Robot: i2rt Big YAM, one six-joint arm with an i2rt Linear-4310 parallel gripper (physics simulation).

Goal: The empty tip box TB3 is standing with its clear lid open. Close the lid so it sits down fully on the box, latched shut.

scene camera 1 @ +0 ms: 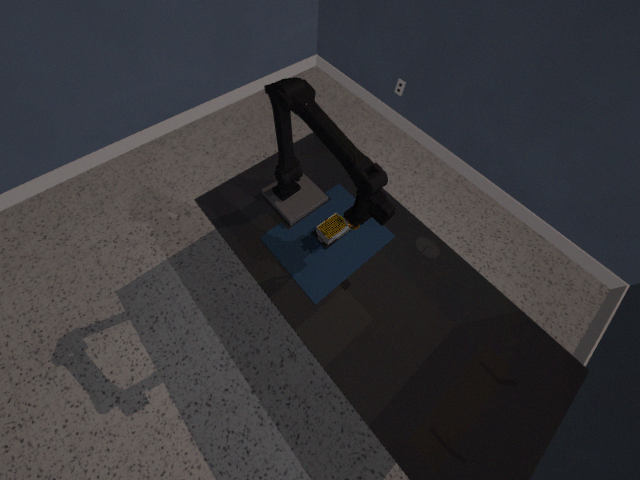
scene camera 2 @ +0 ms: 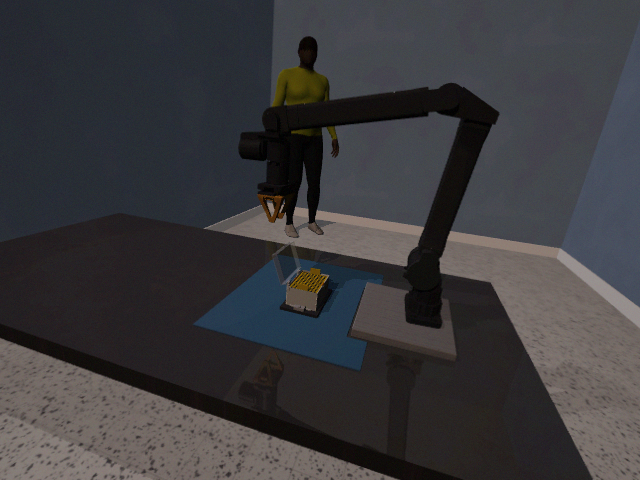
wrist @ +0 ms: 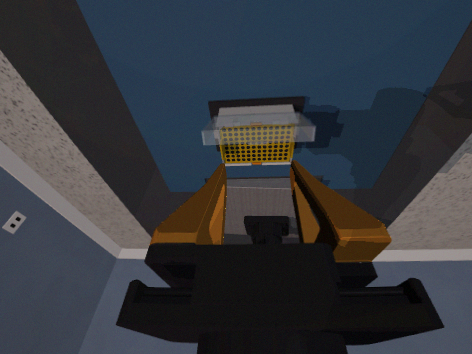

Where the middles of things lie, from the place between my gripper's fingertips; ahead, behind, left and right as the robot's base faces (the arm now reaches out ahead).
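The clear lid (wrist: 259, 128) sits 4 cm behind my hand and 11 cm below it. As for the yellow perforated rack (wrist: 272, 152), it is 11 cm behind my hand, 1 cm to the left of it and 15 cm below it.
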